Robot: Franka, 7 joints.
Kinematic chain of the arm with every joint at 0, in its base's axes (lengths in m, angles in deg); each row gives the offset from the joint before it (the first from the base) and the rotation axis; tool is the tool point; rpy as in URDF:
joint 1: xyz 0 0 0.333 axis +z
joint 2: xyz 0 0 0 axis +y
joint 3: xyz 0 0 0.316 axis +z
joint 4: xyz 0.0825 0 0 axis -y
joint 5: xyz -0.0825 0 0.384 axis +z
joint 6: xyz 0 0 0 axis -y
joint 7: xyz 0.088 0 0 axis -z
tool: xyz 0 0 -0.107 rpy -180 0 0
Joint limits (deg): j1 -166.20..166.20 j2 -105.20..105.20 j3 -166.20..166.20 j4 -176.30..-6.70 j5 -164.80..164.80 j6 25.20..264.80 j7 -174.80..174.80
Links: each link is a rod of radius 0.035 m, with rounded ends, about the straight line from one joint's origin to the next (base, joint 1, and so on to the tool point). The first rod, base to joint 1, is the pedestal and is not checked.
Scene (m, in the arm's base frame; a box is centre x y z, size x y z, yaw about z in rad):
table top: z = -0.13
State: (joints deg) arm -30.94 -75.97 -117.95 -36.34 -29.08 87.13 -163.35
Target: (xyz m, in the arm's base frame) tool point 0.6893 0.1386 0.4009
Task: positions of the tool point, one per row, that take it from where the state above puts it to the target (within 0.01 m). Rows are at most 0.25 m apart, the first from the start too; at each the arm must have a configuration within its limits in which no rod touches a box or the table.
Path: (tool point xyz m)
1: -0.7050 0.3174 0.2806
2: -0.5847 0.4987 0.2812
3: -0.4191 0.6379 0.2852
4: -0.2223 0.7241 0.2928
5: -0.0115 0.7510 0.3036
6: 0.1957 0.7177 0.3178
7: 0.3821 0.6287 0.3349
8: 0.5331 0.4934 0.3547
9: 0.6376 0.3248 0.3768
10: 0.6893 0.1385 0.4009

